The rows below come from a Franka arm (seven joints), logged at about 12 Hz.
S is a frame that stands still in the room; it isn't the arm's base.
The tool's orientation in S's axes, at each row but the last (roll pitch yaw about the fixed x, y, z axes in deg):
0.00, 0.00, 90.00
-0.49, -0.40, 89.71
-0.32, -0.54, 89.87
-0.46, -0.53, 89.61
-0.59, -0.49, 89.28
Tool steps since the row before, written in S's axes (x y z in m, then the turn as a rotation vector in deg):
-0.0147, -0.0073, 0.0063, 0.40, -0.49, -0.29
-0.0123, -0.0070, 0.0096, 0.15, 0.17, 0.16
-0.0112, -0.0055, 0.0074, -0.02, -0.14, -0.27
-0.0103, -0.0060, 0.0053, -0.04, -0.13, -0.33
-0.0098, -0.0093, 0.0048, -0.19, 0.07, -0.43
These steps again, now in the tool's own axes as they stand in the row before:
-0.0073, 0.0147, 0.0063, -0.49, -0.40, -0.29
-0.0070, 0.0122, 0.0098, 0.17, -0.15, 0.16
-0.0055, 0.0111, 0.0075, -0.14, 0.02, -0.27
-0.0060, 0.0102, 0.0054, -0.13, 0.04, -0.33
-0.0094, 0.0096, 0.0050, 0.06, 0.20, -0.43

